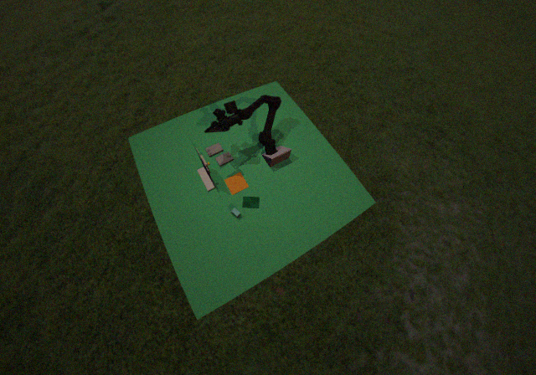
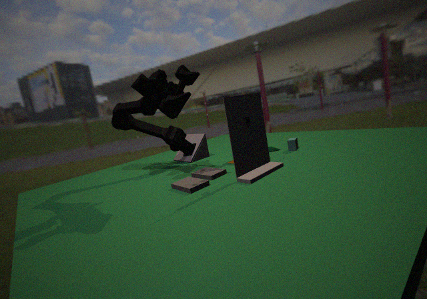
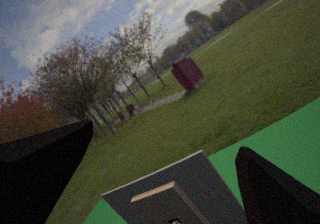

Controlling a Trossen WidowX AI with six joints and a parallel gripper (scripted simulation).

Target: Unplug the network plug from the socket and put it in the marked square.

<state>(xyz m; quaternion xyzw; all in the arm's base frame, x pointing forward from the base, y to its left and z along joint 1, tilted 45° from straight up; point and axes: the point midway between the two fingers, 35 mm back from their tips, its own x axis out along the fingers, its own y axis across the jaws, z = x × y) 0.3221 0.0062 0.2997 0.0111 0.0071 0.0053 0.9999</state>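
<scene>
Now: the grey plug 90 mm ahead of my gripper tip, 100 mm to the left of it and 140 mm below it. Round my gripper tip: orange square (20 mm behind, 230 mm to the left, 310 mm below); dark green patch (20 mm behind, 390 mm to the left, 310 mm below); upright panel (110 mm ahead, 90 mm to the left, 200 mm below).
</scene>
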